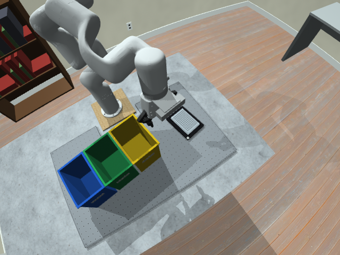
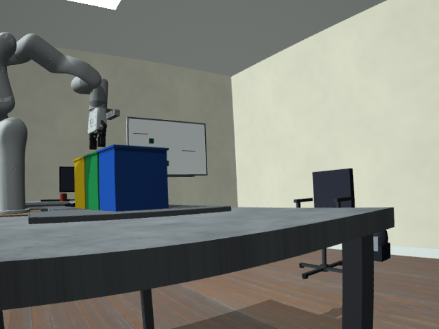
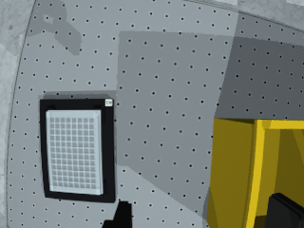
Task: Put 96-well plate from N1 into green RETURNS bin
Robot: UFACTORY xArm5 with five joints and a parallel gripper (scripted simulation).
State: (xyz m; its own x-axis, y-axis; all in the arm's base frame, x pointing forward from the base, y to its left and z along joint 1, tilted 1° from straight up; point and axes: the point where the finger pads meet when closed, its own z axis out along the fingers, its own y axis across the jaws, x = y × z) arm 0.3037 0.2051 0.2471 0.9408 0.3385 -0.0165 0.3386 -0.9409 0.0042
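Now: the white 96-well plate 23 cm below my hand, 14 cm to the left of it and 5 cm behind it. Also, from my hand: green bin (25 cm to the right, 16 cm below, 5 cm ahead); black plate nest (24 cm below, 14 cm to the left, 5 cm behind); yellow bin (16 cm below, 12 cm to the right, 1 cm ahead).
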